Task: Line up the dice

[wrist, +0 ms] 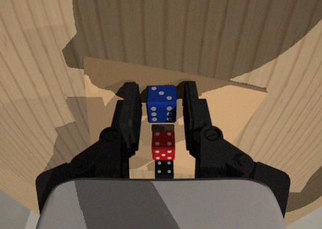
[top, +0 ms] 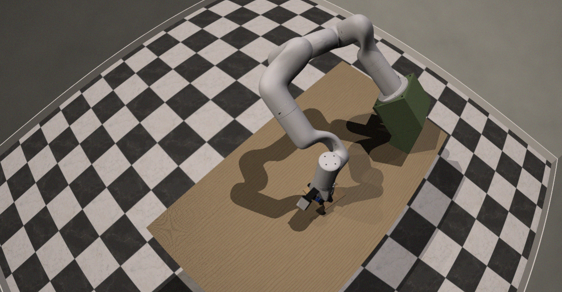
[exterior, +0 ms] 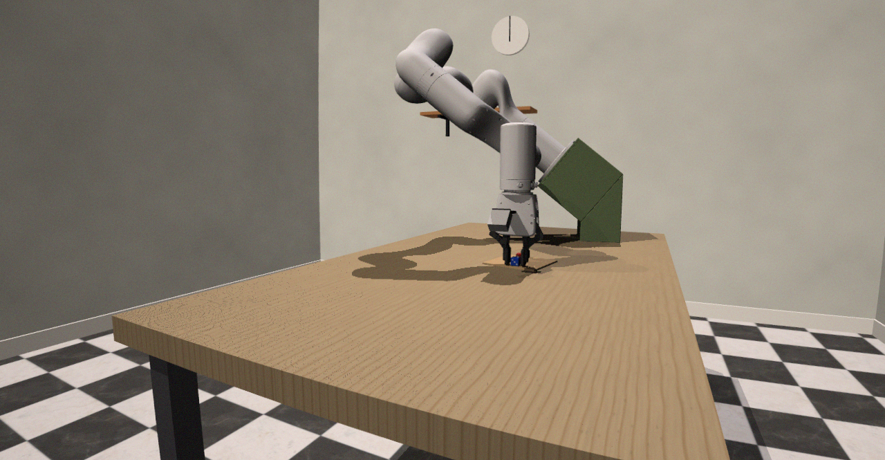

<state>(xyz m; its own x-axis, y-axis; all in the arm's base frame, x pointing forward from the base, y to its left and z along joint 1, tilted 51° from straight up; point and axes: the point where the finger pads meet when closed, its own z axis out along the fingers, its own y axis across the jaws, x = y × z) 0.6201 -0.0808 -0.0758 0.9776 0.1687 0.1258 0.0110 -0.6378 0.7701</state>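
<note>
My gripper is now 1 cm above the blue die. The rest, counted from my hand: tan mat: 5 cm behind, 2 cm below; then red die: 5 cm behind, 1 cm below; then black die: 10 cm behind, 1 cm below.
</note>
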